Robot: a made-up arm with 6 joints.
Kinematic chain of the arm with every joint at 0, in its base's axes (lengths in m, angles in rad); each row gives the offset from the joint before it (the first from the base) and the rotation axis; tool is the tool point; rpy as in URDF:
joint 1: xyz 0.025 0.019 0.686 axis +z
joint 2: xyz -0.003 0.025 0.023 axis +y
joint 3: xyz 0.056 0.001 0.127 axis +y
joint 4: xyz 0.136 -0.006 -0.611 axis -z
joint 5: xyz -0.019 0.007 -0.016 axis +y
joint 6: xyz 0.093 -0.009 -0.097 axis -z
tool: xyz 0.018 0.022 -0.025 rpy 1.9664 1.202 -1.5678
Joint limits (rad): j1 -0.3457..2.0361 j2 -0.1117..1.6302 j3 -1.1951..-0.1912 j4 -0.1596..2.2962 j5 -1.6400..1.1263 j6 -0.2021..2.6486
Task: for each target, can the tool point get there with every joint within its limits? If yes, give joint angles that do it. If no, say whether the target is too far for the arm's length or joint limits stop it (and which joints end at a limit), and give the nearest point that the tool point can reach.
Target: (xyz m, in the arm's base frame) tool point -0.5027 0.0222 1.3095
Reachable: no: joint limits stop it (at a limit: joint 1, joint 2, joint 3, joint 4, joint 5) | nearest point -0.2839 0.5185 0.9288 | short by 0.663 m
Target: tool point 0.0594 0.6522 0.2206
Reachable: yes | joints 1.4979 0.2782 -0.8438 0.9530 0.6050 0.7543
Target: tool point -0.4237 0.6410 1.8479
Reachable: no: too far | nearest point -0.3148 0.6179 0.9617 | short by 0.893 m
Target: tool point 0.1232 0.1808 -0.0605
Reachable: yes | joints 1.1135 1.1033 -0.8958 0.0865 0.0022 2.2820
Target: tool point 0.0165 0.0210 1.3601
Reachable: no: joint limits stop it (at a limit: joint 1, joint 2, joint 3, joint 5) | nearest point -0.2494 0.5289 0.9339 | short by 0.714 m
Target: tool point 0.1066 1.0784 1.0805
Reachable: no: too far | nearest point 0.0874 0.8291 0.8938 | short by 0.312 m
